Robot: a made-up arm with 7 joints.
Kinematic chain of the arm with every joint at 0, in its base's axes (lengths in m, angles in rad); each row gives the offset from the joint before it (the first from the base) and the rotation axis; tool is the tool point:
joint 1: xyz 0 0 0.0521 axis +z
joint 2: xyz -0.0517 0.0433 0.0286 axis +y
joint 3: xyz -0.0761 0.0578 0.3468 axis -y
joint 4: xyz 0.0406 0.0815 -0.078 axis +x
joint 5: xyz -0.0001 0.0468 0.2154 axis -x
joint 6: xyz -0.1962 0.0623 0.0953 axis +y
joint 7: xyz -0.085 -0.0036 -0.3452 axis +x
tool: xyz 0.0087 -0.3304 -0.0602
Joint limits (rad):
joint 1: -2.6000..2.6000
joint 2: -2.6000..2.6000
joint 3: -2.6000..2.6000
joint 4: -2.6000..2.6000
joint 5: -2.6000..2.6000
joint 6: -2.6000..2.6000
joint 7: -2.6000..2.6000
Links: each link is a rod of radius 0.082 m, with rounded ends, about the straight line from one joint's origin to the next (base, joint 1, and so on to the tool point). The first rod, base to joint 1, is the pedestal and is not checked.
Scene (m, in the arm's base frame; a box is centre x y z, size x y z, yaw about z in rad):
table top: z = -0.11
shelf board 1: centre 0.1 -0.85 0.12 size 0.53 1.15 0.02 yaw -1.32
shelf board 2: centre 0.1 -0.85 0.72 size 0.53 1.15 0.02 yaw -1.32
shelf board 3: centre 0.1 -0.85 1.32 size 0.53 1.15 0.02 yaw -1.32
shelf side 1: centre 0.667 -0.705 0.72 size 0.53 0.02 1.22 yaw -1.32
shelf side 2: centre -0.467 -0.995 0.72 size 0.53 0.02 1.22 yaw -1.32
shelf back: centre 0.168 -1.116 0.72 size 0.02 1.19 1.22 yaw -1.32
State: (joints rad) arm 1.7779 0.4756 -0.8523 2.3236 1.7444 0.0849 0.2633
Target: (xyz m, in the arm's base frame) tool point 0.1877 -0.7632 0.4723
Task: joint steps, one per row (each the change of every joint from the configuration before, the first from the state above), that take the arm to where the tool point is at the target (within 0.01 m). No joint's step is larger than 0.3 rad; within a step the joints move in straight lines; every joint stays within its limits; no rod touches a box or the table.
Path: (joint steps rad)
1: 0.0789 -0.2380 -0.0586 0.0679 0.0528 0.1220 0.1033

